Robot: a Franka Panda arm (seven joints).
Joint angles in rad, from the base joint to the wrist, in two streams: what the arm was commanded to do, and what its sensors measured. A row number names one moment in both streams.
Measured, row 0:
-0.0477, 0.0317, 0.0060, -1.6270, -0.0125, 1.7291, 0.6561
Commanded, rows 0 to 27:
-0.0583, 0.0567, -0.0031, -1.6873, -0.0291, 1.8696, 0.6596
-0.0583, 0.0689, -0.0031, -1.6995, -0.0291, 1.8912, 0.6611
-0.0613, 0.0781, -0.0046, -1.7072, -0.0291, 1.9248, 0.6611
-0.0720, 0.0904, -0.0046, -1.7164, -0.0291, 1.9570, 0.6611
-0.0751, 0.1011, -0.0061, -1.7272, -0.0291, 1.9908, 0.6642
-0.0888, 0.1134, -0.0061, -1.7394, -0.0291, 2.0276, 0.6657
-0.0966, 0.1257, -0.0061, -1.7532, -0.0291, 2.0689, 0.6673
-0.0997, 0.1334, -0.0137, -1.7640, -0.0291, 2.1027, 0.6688
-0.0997, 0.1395, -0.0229, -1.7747, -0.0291, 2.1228, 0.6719
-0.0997, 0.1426, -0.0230, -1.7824, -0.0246, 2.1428, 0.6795
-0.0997, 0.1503, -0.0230, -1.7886, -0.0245, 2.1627, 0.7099
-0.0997, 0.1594, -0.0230, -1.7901, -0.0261, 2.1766, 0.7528
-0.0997, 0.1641, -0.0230, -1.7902, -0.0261, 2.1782, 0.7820
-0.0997, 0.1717, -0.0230, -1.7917, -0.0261, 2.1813, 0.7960
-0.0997, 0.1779, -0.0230, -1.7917, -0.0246, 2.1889, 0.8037
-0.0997, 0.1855, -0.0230, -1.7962, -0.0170, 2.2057, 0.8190
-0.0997, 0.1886, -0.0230, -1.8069, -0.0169, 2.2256, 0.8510
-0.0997, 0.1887, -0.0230, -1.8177, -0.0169, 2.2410, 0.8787
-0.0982, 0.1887, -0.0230, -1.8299, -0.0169, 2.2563, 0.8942
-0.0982, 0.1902, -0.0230, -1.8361, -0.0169, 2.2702, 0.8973
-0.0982, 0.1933, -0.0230, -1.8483, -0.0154, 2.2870, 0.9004
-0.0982, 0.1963, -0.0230, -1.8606, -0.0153, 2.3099, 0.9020
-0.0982, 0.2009, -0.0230, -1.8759, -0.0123, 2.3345, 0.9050
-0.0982, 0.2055, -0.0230, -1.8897, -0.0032, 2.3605, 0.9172
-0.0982, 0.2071, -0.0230, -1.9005, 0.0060, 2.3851, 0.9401
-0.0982, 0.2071, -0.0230, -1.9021, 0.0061, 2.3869, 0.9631
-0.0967, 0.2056, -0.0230, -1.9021, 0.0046, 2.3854, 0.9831
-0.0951, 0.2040, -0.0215, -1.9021, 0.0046, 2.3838, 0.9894
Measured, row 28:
-0.0974, 0.2127, -0.0268, -1.8831, -0.0045, 2.3584, 0.9398
